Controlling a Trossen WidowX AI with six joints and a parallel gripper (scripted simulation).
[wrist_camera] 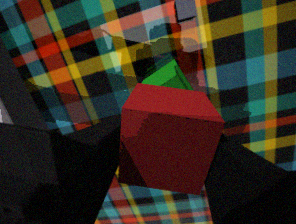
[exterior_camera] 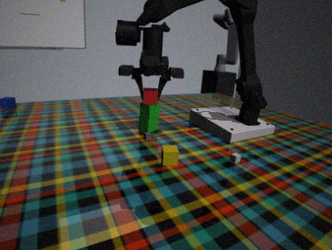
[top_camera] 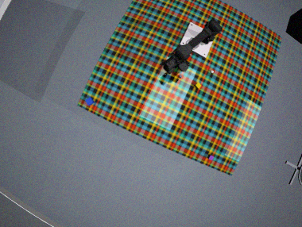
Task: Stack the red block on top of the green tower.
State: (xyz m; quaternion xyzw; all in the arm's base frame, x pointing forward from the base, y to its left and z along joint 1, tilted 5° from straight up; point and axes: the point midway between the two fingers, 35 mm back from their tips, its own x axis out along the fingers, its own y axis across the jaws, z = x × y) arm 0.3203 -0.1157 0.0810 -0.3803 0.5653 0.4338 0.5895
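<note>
The red block lies 1 cm above my gripper tip. Round my gripper tip: small white cube: 26 cm to the left, 12 cm behind, 9 cm below; blue block: 48 cm ahead, 42 cm to the right, 7 cm below.
</note>
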